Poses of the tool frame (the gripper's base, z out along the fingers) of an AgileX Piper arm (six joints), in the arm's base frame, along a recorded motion.
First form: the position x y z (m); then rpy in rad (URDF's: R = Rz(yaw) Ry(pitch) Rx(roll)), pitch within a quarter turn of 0, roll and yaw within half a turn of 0.
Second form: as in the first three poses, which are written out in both.
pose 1, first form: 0.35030 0.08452 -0.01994 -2.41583 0.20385 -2.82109
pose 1, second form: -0.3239 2.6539 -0.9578 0.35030 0.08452 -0.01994
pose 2, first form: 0.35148 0.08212 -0.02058 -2.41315 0.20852 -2.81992
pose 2, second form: -0.3219 2.6485 -0.9585 0.35148 0.08212 -0.02058
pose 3, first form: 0.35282 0.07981 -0.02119 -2.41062 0.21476 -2.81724
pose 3, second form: -0.3210 2.6414 -0.9578 0.35282 0.07981 -0.02119
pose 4, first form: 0.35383 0.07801 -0.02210 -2.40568 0.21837 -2.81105
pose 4, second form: -0.3257 2.6335 -0.9603 0.35383 0.07801 -0.02210
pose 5, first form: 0.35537 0.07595 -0.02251 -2.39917 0.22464 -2.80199
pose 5, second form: -0.3319 2.6216 -0.9625 0.35537 0.07595 -0.02251
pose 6, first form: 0.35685 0.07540 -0.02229 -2.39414 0.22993 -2.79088
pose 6, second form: -0.3416 2.6104 -0.9626 0.35685 0.07540 -0.02229
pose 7, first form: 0.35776 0.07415 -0.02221 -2.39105 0.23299 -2.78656
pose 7, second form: -0.3444 2.6047 -0.9634 0.35776 0.07415 -0.02221
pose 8, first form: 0.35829 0.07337 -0.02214 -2.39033 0.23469 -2.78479
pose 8, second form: -0.3454 2.6024 -0.9629 0.35829 0.07337 -0.02214
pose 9, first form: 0.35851 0.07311 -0.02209 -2.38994 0.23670 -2.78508
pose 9, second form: -0.3437 2.6009 -0.9624 0.35851 0.07311 -0.02209
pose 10, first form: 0.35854 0.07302 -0.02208 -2.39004 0.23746 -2.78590
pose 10, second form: -0.3422 2.6007 -0.9621 0.35854 0.07302 -0.02208
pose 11, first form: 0.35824 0.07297 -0.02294 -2.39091 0.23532 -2.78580
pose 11, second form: -0.3439 2.6027 -0.9621 0.35824 0.07297 -0.02294
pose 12, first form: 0.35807 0.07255 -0.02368 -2.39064 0.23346 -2.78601
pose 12, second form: -0.3447 2.6039 -0.9635 0.35807 0.07255 -0.02368
